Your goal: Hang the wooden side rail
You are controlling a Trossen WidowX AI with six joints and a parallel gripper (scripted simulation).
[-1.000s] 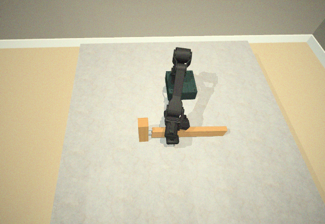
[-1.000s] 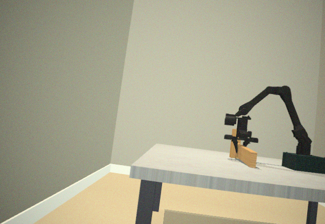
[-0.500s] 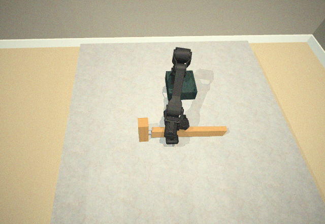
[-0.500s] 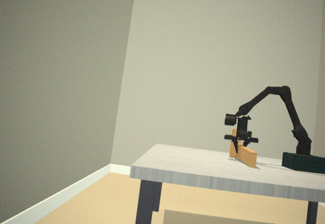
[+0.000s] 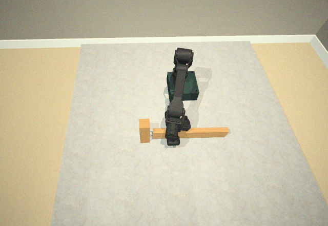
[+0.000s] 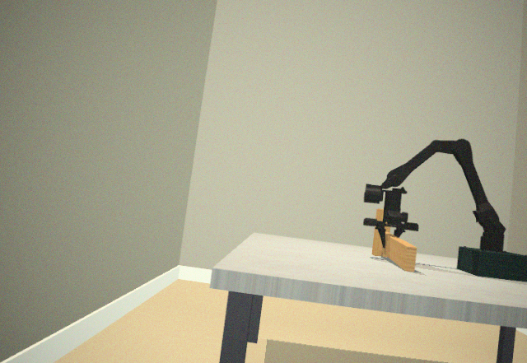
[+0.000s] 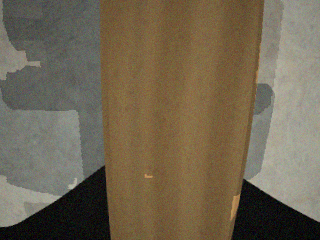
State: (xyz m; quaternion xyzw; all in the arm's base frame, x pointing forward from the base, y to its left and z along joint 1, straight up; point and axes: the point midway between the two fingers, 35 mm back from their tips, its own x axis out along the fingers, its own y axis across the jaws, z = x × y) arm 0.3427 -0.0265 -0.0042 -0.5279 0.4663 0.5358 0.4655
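My gripper tip is 140 mm to the left of the headboard post, 40 mm below it and 20 mm short of it.
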